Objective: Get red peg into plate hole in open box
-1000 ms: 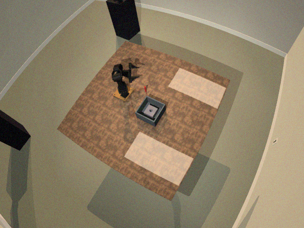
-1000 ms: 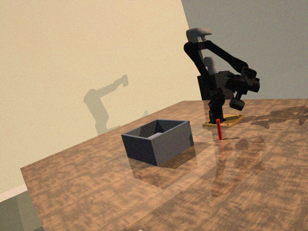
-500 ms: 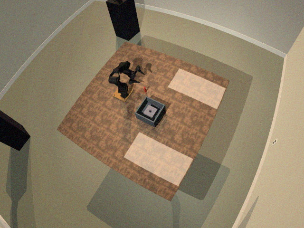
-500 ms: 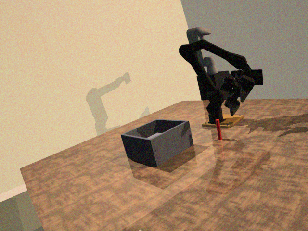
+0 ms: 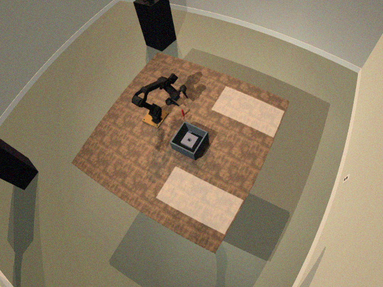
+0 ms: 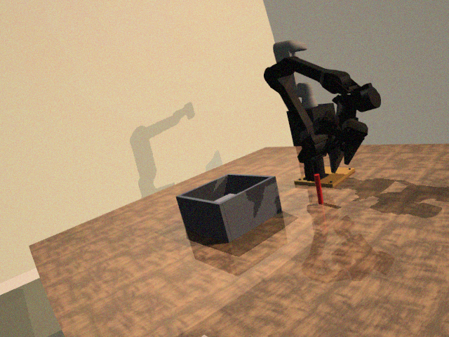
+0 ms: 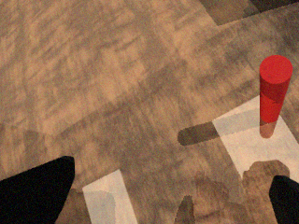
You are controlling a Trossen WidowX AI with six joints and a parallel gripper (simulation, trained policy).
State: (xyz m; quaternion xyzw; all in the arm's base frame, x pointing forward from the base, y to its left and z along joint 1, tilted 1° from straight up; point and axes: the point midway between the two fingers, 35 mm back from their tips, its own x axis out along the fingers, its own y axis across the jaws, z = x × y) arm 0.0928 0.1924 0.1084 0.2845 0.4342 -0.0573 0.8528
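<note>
Right now my gripper tip is 6 cm to the left of the red peg, 5 cm above it and 3 cm short of it. The rest, counted from my gripper tip: plate: 21 cm to the right, 21 cm ahead, 4 cm below; then box: 21 cm to the right, 21 cm ahead, 6 cm below.
</note>
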